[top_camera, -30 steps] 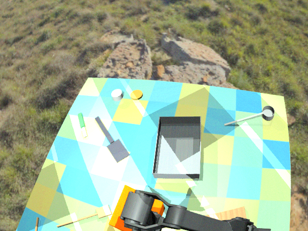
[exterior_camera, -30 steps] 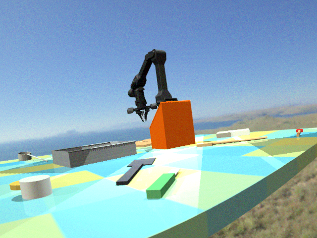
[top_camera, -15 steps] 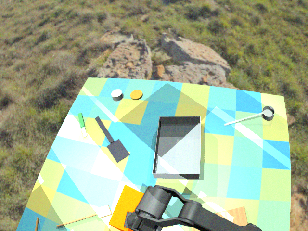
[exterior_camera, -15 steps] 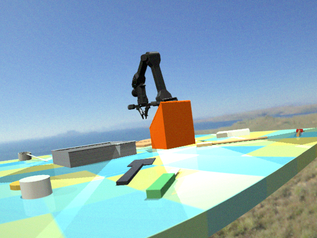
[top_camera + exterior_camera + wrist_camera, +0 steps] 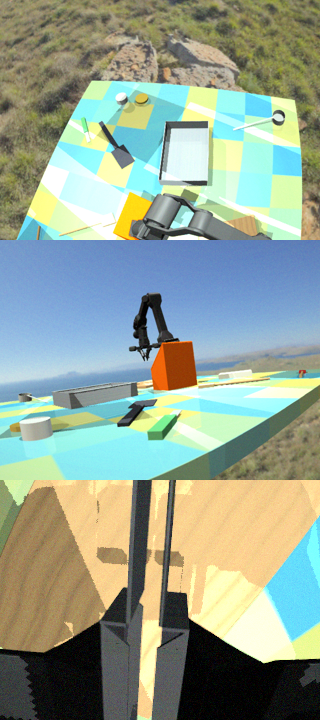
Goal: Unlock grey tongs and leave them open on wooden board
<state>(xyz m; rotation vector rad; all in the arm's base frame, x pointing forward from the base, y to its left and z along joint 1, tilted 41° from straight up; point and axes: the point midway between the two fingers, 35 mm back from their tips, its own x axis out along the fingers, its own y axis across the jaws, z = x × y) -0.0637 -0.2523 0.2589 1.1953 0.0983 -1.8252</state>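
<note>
Now: gripper tip 140 mm above the wooden board. From my gripper tip the other things lie so: dark spatula: 490 mm ahead, 630 mm to the left, 150 mm below; grey roasting tin: 480 mm ahead, 280 mm to the left, 120 mm below; yellow disc: 800 mm ahead, 570 mm to the left, 140 mm below.
</note>
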